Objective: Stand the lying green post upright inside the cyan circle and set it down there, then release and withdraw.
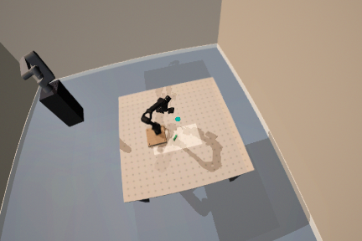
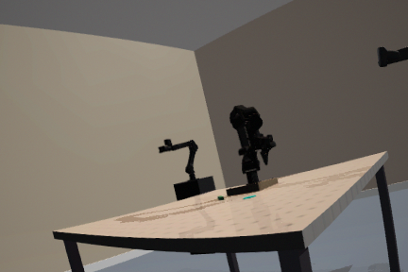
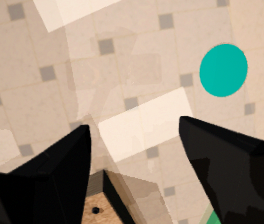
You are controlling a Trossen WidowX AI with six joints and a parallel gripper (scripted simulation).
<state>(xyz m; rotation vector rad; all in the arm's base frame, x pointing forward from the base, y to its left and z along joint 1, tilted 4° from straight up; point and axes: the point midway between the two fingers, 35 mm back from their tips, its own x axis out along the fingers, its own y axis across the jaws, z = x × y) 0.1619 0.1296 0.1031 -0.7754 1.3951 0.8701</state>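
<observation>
Right now the green post is 10 mm behind my gripper tip, 250 mm to the right of it and 110 mm below it. From my gripper tip the other things lie so: cyan circle (110 mm ahead, 50 mm to the right, 120 mm below).
</observation>
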